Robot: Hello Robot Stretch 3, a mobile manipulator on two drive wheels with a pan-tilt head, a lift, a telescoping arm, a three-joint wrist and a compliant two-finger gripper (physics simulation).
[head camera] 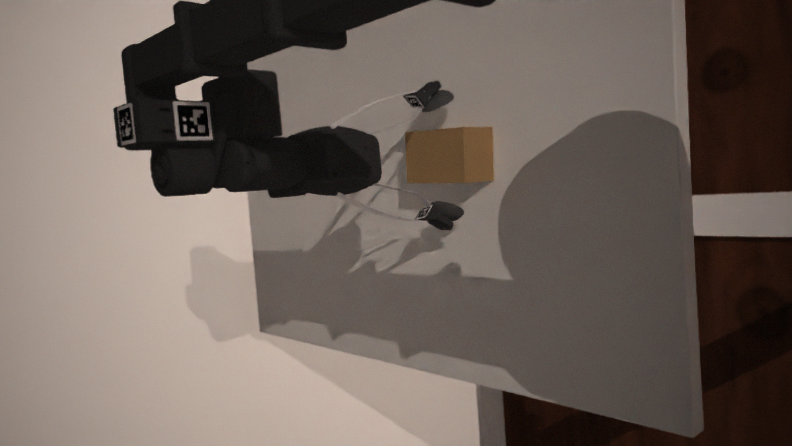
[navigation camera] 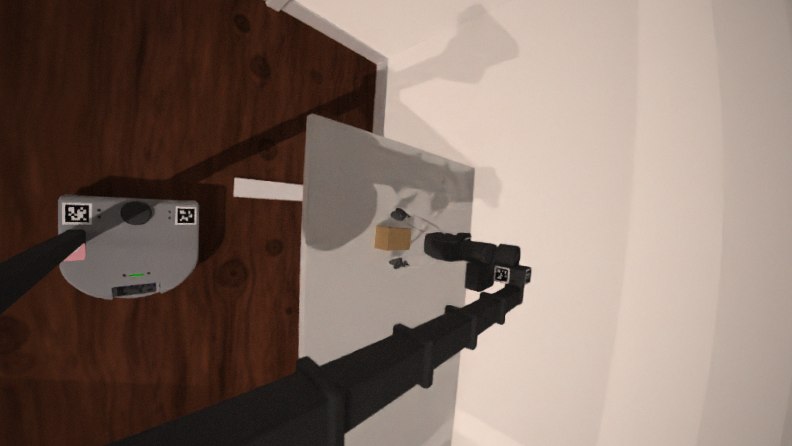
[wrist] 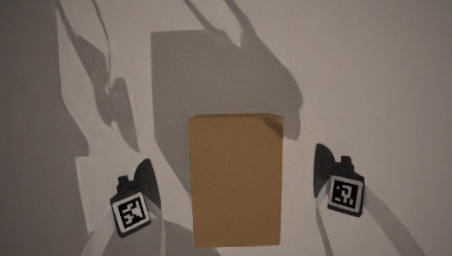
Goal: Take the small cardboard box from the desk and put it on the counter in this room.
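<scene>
The small cardboard box (head camera: pixel 435 157) (navigation camera: pixel 391 238) (wrist: pixel 236 200) is a plain orange-brown block on the light grey desk (head camera: pixel 581 66) (navigation camera: pixel 343 299) (wrist: pixel 390 75). My gripper (head camera: pixel 442 153) (navigation camera: pixel 398 238) (wrist: pixel 234 170) is open, with one finger on either side of the box. In the wrist view there is a gap between each fingertip and the box, and the box stands nearly straight, a little closer to the right finger. The height of the fingertips over the desk is hard to tell. The counter does not show in these views.
My telescoping arm (navigation camera: pixel 382 354) (head camera: pixel 232 41) reaches across the desk. My grey base (navigation camera: pixel 130 243) stands on the dark wooden floor (navigation camera: pixel 232 332) off the desk's near edge. A pale wall (head camera: pixel 99 277) (navigation camera: pixel 554 138) stands close behind the desk. A white strip (navigation camera: pixel 266 188) (head camera: pixel 742 214) sticks out at the near edge.
</scene>
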